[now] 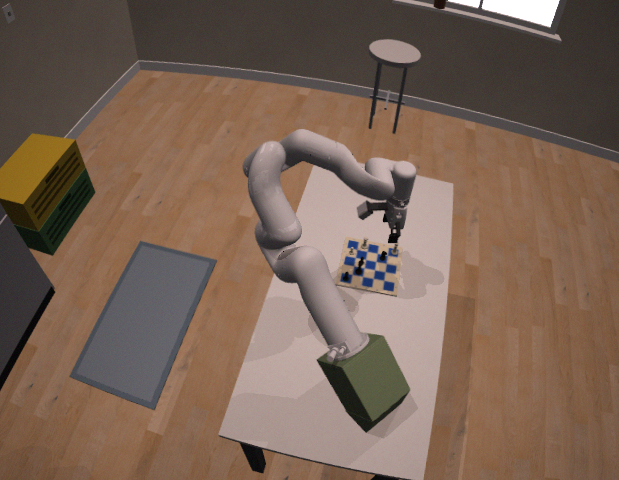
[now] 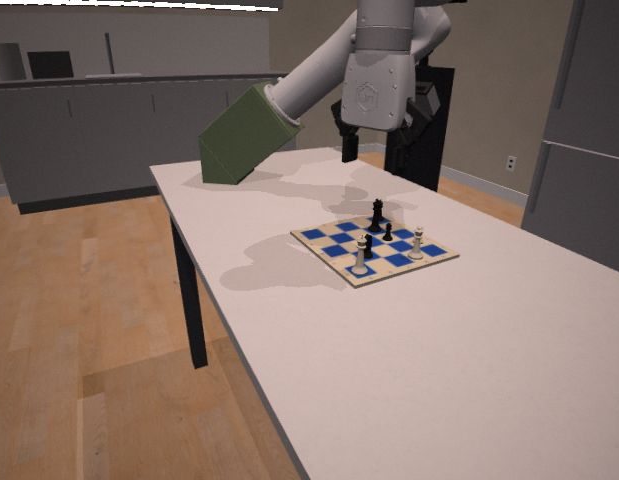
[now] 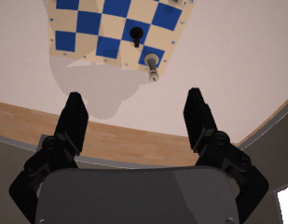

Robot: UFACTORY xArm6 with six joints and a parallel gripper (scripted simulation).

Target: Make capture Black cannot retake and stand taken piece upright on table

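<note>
Now: the black knight 15 cm below my hand. From my hand the other things lie so: black pawn (5 cm behind, 6 cm to the left, 15 cm below); then white piece (5 cm ahead, 3 cm to the right, 13 cm below); then tall black piece (9 cm behind, 6 cm to the left, 13 cm below).
</note>
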